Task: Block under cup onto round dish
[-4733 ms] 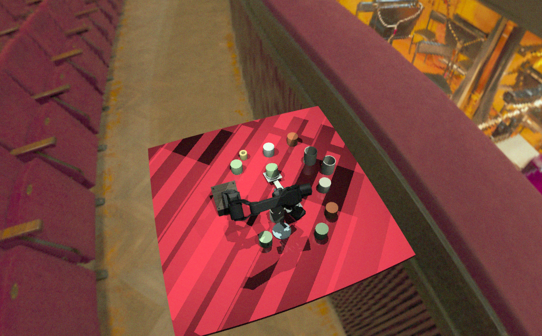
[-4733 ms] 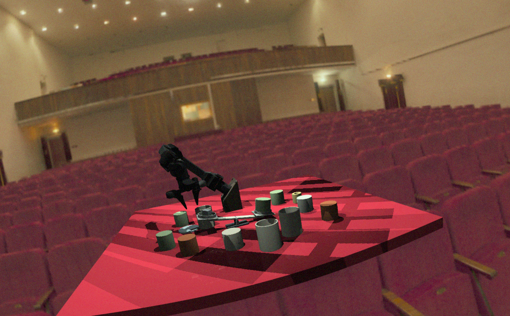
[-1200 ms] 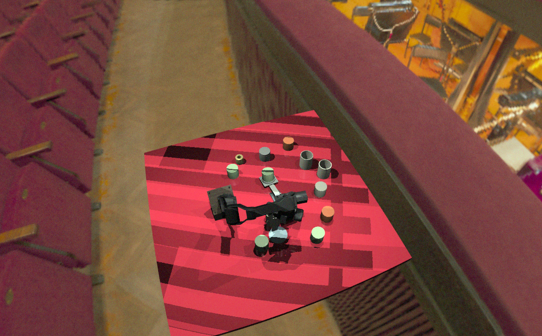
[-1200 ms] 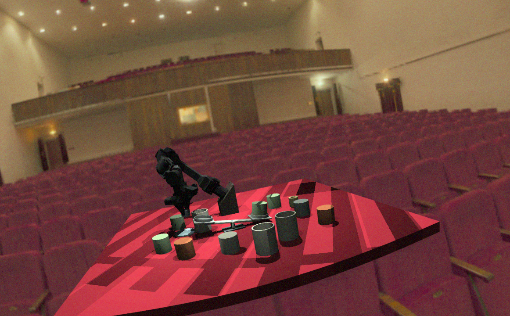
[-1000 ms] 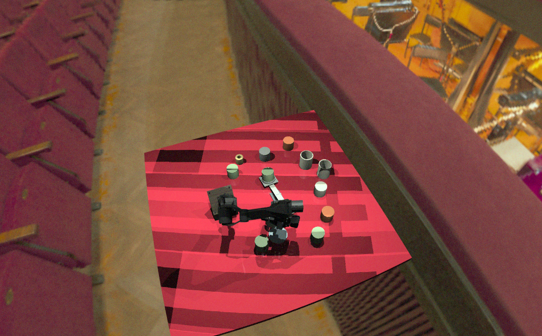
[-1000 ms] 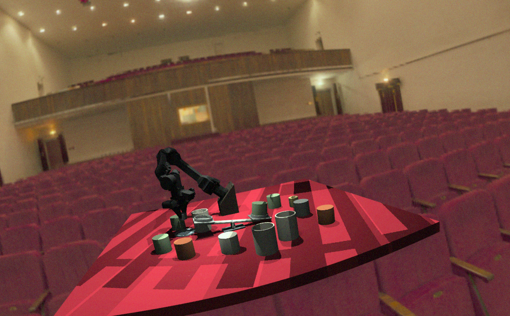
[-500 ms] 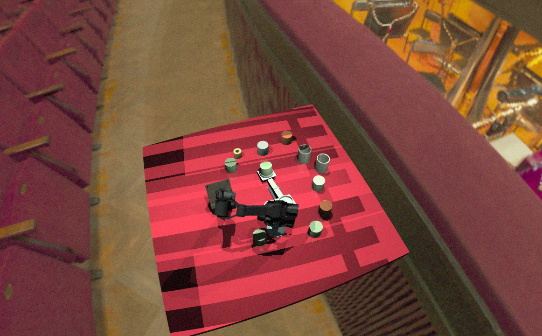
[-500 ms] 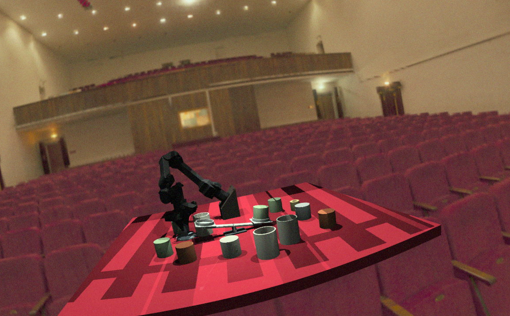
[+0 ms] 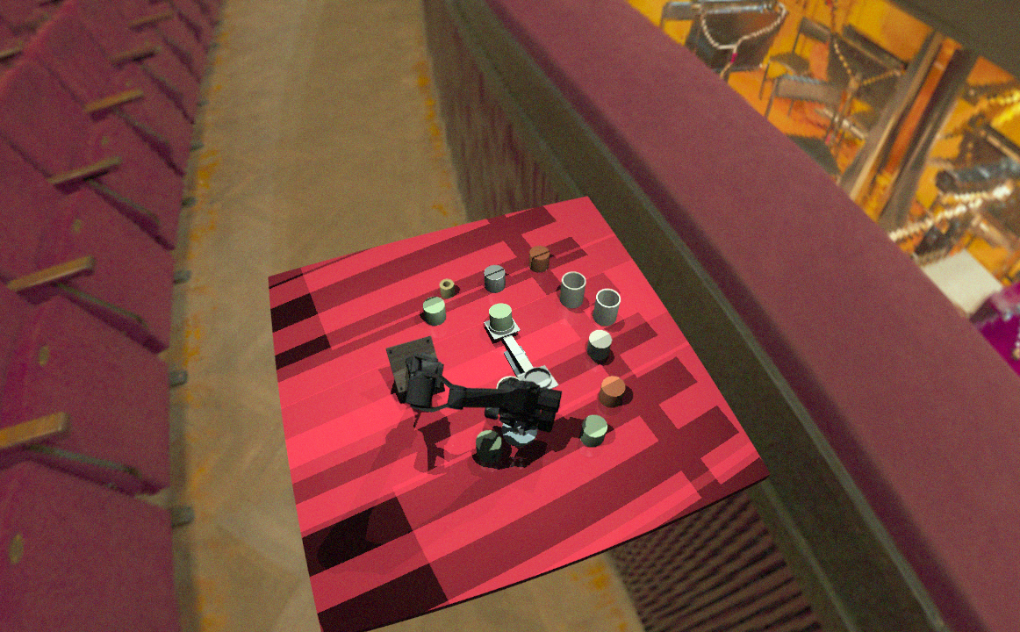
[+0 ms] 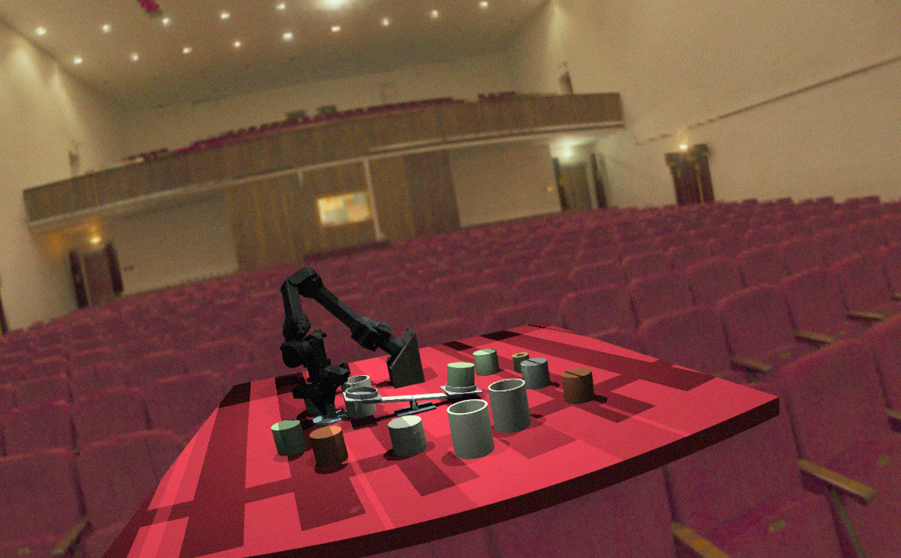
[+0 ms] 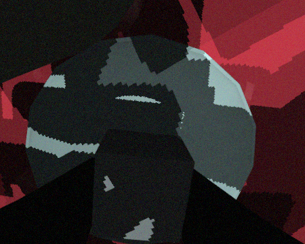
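Now: gripper tip 1 cm below the grey block. Round my gripper tip: pale blue round dish 1 cm below.
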